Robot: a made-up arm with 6 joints.
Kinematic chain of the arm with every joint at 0, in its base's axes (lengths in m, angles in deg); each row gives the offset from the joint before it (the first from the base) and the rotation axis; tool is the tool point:
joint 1: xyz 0 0 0.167 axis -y
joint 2: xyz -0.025 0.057 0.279 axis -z
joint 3: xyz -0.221 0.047 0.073 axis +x
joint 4: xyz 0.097 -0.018 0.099 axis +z
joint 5: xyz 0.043 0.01 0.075 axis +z
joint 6: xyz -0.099 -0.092 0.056 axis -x
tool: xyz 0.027 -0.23 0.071
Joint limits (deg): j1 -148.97..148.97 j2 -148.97..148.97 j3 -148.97..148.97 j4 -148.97..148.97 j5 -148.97..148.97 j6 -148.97..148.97
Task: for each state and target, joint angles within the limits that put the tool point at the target. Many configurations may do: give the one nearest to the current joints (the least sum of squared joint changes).
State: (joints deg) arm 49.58 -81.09 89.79 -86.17 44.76 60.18
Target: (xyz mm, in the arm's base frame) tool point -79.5 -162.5 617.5
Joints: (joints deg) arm 70.33 -91.15 92.69 -81.85 46.40 69.59
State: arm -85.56 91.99 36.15 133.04 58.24 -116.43
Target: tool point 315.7 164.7 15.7
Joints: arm -101.16 83.89 -3.13 131.54 54.70 -114.38
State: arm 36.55 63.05 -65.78 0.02 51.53 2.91
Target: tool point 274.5 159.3 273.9
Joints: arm 8.93 45.67 -100.24 48.79 95.18 -1.33
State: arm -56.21 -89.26 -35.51 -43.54 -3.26 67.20
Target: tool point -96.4 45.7 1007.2
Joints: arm -23.33 -58.12 -45.56 -42.82 -1.31 66.86
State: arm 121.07 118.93 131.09 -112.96 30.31 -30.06
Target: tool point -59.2 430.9 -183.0
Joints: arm 129.25 99.87 148.97 -132.09 -2.32 -15.78
